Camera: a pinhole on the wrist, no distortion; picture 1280 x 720 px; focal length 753.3 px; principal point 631.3 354.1 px. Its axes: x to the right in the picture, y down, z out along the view. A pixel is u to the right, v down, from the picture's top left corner.
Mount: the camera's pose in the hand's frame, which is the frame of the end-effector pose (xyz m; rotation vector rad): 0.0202 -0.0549 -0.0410 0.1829 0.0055 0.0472
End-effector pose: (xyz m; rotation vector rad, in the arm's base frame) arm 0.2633 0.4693 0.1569 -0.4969 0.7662 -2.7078
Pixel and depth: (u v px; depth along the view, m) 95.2 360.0 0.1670
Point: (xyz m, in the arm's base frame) 0.3842 0.5218 0.2807
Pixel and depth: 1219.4 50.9 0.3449
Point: 0.0605 0.4377 0.5808
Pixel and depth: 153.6 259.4 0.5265
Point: 0.6829 0.5588 0.5798
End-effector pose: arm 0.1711 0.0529 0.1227 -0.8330 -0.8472 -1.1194
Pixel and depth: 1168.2 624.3 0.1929
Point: 0.1661 0.1294 0.3342
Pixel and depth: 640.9 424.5 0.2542
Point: 0.0703 0.2147 0.2483
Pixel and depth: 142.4 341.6 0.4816
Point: -0.1132 0.5144 0.0780
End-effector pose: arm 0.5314 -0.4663 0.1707 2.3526 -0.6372 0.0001
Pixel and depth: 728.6 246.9 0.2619
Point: 0.6083 -0.5350 -0.0652
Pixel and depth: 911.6 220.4 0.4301
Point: 0.7235 -0.6511 -0.2031
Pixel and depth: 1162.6 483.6 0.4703
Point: 0.7877 -0.8663 -0.1300
